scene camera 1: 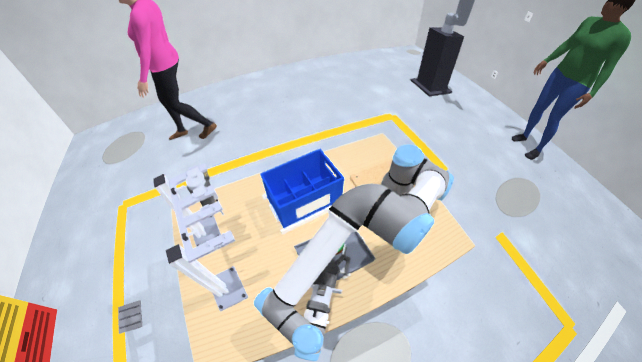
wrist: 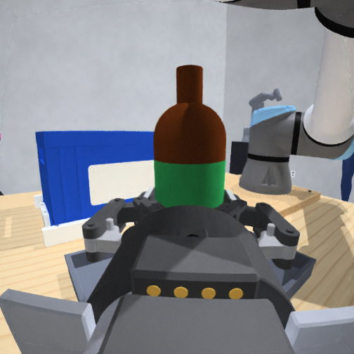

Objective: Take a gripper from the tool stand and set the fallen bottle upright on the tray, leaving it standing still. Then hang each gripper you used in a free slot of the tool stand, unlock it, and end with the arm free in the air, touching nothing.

An adaptive gripper [scene camera 1: 326,281]: 0.80 m from the lens.
